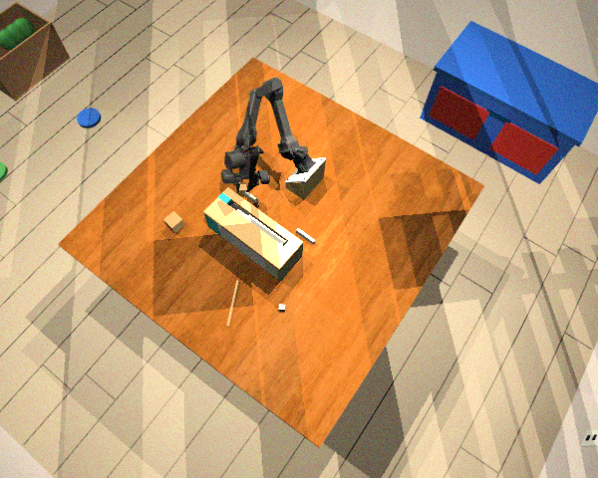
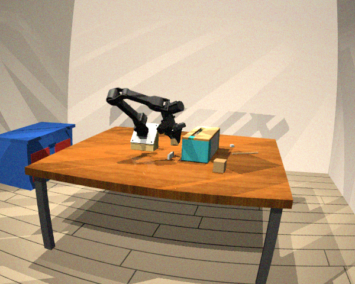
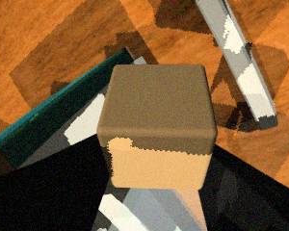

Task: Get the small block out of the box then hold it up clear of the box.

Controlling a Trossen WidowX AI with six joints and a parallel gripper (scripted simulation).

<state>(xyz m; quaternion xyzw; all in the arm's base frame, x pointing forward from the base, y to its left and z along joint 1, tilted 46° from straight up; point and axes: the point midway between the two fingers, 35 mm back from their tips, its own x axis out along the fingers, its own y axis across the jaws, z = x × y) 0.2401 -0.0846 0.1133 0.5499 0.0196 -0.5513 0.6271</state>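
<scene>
Now: gripper tip 10 mm past the small block, 10 mm to the left of it and 10 mm below it. Round my gripper tip: long tan-topped box: 70 mm ahead, 160 mm to the left, 20 mm below; thin stick: 360 mm ahead, 260 mm to the left, 80 mm below; tiny grey cube: 260 mm ahead, 420 mm to the left, 80 mm below.
</scene>
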